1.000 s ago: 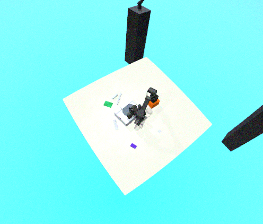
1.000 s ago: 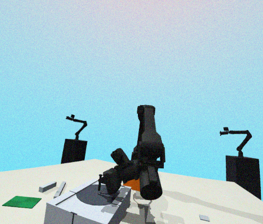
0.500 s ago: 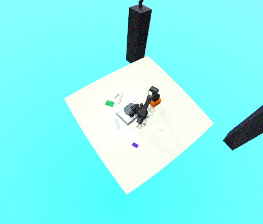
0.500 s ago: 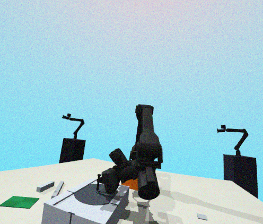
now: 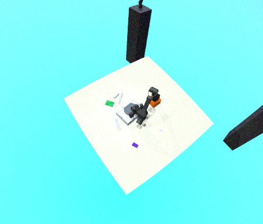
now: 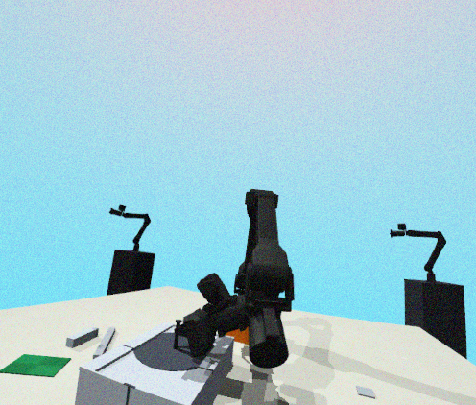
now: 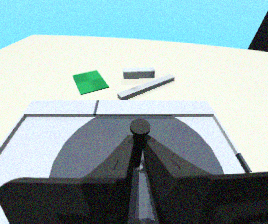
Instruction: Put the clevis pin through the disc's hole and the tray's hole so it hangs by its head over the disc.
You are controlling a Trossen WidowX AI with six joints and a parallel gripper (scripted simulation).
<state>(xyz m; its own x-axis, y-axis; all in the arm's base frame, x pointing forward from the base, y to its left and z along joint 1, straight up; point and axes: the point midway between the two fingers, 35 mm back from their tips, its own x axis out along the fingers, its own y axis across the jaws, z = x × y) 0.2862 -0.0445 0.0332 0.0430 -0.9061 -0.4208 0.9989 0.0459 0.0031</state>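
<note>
The dark clevis pin lies 1 cm below my gripper tip. The rest, counted from my gripper tip: green patch: 23 cm to the right, 11 cm ahead, 9 cm below; then steel tray: 5 cm below, 2 cm ahead, 1 cm to the left; then dark aluminium disc: 3 cm below.
</note>
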